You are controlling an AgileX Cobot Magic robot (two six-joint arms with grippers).
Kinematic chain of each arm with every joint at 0, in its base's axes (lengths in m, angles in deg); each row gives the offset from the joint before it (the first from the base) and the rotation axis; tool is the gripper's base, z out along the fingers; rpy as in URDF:
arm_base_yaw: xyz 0 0 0.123 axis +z
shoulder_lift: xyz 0 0 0 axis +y
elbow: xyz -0.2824 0 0.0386 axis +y
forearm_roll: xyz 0.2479 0 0.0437 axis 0.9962 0 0.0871
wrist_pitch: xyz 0 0 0 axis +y
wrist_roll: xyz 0.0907 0 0.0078 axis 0.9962 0 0.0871
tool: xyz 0 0 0 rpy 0 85 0
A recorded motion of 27 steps. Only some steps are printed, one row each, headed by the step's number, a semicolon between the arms.
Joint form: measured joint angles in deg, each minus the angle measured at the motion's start. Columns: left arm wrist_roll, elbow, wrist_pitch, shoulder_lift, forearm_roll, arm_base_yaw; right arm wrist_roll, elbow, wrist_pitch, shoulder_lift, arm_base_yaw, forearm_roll.
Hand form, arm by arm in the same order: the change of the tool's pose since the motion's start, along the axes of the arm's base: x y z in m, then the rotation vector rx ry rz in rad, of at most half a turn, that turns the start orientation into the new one. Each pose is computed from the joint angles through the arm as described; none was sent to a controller.
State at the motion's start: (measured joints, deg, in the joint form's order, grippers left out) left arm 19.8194 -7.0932 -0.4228 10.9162 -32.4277 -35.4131; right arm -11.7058 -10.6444 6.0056 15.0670 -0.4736 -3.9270
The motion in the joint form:
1: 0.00 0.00 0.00 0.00 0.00 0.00; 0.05 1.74 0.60 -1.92 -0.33 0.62
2: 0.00 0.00 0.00 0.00 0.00 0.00; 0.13 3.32 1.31 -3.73 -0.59 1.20
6: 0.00 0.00 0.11 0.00 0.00 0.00; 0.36 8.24 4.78 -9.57 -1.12 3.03
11: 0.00 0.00 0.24 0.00 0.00 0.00; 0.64 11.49 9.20 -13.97 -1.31 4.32
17: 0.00 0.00 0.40 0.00 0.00 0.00; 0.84 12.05 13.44 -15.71 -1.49 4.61
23: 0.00 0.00 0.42 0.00 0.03 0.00; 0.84 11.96 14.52 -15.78 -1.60 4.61
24: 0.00 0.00 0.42 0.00 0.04 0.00; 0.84 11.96 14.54 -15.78 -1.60 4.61
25: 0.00 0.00 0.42 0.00 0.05 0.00; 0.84 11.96 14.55 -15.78 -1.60 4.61
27: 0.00 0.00 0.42 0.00 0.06 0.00; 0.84 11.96 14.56 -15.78 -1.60 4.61
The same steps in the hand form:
1: 0.0000 0.0000 0.0000 0.0000 0.0000 0.0000; -0.0037 -0.0004 -0.0087 0.0118 0.0072 -0.0064
2: 0.0000 0.0000 0.0000 0.0000 0.0000 0.0000; -0.0070 -0.0006 -0.0170 0.0234 0.0153 -0.0116
6: -0.0001 -0.0001 -0.0001 0.0010 0.0013 -0.0010; -0.0161 -0.0007 -0.0449 0.0602 0.0590 -0.0227
11: -0.0001 -0.0002 -0.0003 0.0021 0.0029 -0.0022; -0.0219 -0.0003 -0.0664 0.0887 0.1155 -0.0271
17: -0.0002 -0.0003 -0.0005 0.0035 0.0048 -0.0037; -0.0250 -0.0002 -0.0746 0.0983 0.1686 -0.0318
23: -0.0002 -0.0003 -0.0006 0.0041 0.0047 -0.0039; -0.0256 -0.0002 -0.0757 0.0987 0.1846 -0.0343
24: -0.0002 -0.0003 -0.0006 0.0042 0.0046 -0.0039; -0.0256 -0.0002 -0.0757 0.0987 0.1849 -0.0343
25: -0.0002 -0.0003 -0.0006 0.0044 0.0045 -0.0039; -0.0256 -0.0002 -0.0757 0.0987 0.1851 -0.0343
27: -0.0002 -0.0003 -0.0006 0.0045 0.0044 -0.0039; -0.0256 -0.0002 -0.0757 0.0987 0.1852 -0.0343

